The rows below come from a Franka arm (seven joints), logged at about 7 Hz.
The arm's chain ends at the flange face. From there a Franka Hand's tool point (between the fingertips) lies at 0.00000 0.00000 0.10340 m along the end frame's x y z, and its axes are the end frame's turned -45 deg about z.
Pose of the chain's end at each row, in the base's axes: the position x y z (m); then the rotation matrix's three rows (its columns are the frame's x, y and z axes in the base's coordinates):
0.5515, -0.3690, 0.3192; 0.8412, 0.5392, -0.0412; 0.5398, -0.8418, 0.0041; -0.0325, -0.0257, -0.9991
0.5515, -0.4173, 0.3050; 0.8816, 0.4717, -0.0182; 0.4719, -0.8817, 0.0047; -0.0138, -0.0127, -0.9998
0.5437, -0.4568, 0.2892; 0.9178, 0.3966, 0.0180; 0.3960, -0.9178, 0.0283; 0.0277, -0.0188, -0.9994
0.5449, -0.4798, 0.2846; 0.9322, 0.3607, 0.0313; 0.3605, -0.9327, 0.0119; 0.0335, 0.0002, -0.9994
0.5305, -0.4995, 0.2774; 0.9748, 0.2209, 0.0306; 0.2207, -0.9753, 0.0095; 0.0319, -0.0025, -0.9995
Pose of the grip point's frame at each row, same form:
0.5472, -0.3686, 0.2159; 0.2135, 0.9761, -0.0412; 0.9769, -0.2135, 0.0041; -0.0048, -0.0412, -0.9991
0.5496, -0.4168, 0.2016; 0.2898, 0.9569, -0.0182; 0.9571, -0.2898, 0.0047; -0.0008, -0.0187, -0.9998
0.5456, -0.4539, 0.1859; 0.3685, 0.9294, 0.0180; 0.9290, -0.3690, 0.0283; 0.0329, 0.0063, -0.9994
0.5481, -0.4786, 0.1813; 0.4041, 0.9142, 0.0313; 0.9144, -0.4046, 0.0119; 0.0235, 0.0238, -0.9994
0.5337, -0.4985, 0.1741; 0.5331, 0.8455, 0.0306; 0.8457, -0.5336, 0.0095; 0.0243, 0.0208, -0.9995

